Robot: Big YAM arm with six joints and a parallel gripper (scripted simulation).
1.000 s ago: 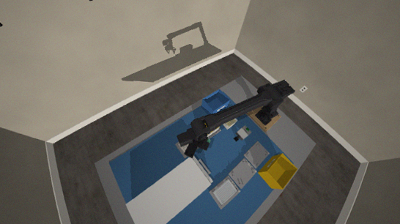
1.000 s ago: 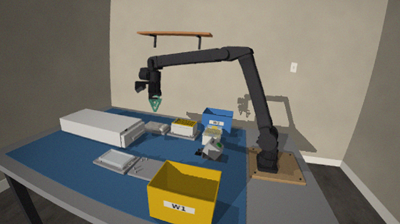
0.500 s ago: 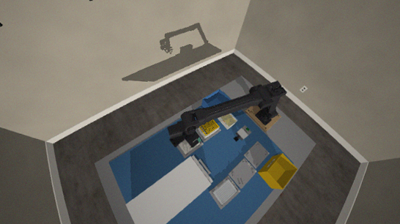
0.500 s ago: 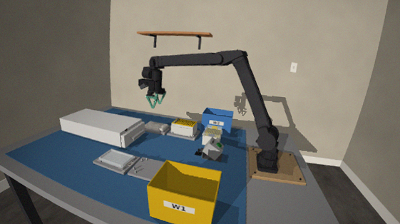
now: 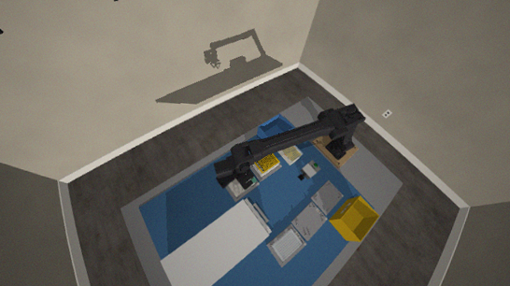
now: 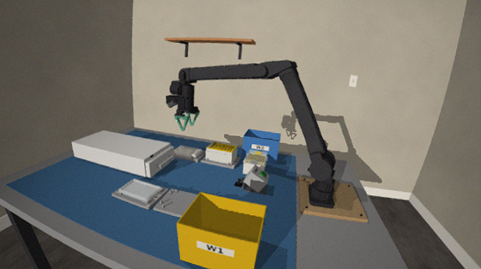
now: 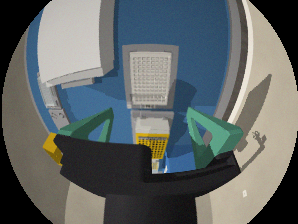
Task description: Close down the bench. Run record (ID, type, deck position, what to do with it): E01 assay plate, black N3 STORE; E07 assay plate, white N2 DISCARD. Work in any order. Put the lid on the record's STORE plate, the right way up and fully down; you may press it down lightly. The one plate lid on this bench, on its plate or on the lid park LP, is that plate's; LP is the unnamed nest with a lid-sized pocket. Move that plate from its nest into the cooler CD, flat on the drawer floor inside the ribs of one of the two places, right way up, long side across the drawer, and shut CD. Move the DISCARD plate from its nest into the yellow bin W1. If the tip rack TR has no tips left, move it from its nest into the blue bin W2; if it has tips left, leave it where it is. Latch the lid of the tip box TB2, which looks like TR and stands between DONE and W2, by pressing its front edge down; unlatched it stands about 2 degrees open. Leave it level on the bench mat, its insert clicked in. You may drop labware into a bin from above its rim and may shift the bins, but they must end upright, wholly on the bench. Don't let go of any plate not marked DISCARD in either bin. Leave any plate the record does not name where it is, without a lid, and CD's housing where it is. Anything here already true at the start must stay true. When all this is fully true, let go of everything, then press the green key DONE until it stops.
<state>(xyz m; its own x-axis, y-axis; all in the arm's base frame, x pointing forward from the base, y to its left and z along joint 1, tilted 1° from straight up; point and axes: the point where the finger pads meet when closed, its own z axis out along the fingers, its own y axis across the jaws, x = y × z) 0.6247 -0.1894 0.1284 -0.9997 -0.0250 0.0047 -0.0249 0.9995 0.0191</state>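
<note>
Now: hand 130 mm above the white plate. The rest, counted from my hand: grey plate lid: 110 mm ahead, 180 mm to the left, 120 mm below; tip rack TR: 180 mm behind, 10 mm to the right, 90 mm below; black plate: 110 mm ahead, 180 mm to the left, 130 mm below.
</note>
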